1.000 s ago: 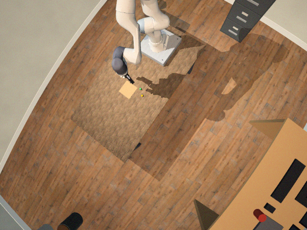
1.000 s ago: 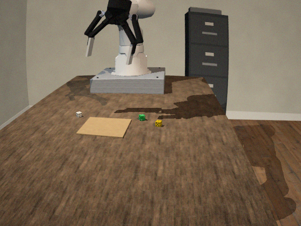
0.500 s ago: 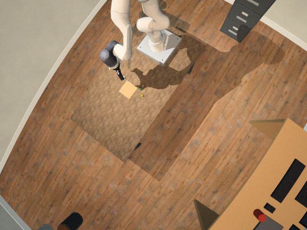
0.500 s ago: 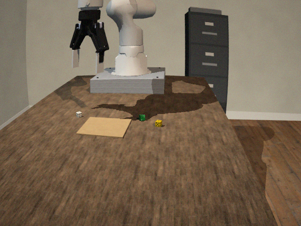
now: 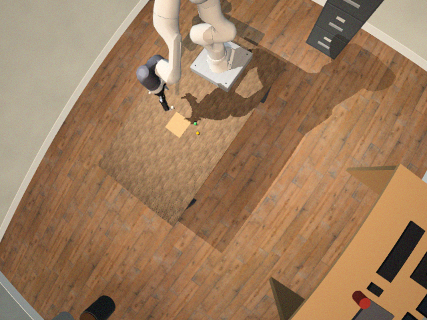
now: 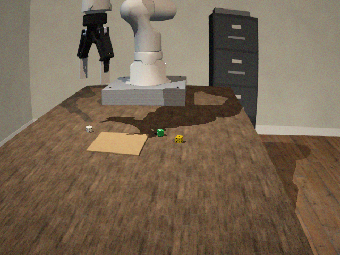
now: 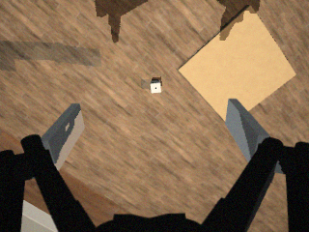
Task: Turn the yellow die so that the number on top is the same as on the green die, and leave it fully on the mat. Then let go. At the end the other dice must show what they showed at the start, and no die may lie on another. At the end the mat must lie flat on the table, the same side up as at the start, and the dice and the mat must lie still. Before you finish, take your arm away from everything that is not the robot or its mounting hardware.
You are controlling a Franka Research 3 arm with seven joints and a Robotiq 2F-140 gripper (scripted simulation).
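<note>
Right now my hand is 15 cm above the white die, 2 cm to the left of it and 1 cm short of it. Round my hand: tan mat: 16 cm below, 11 cm ahead, 8 cm to the left; then yellow die: 24 cm to the left, 15 cm below, 12 cm ahead; then green die: 19 cm to the left, 15 cm below, 6 cm ahead.
</note>
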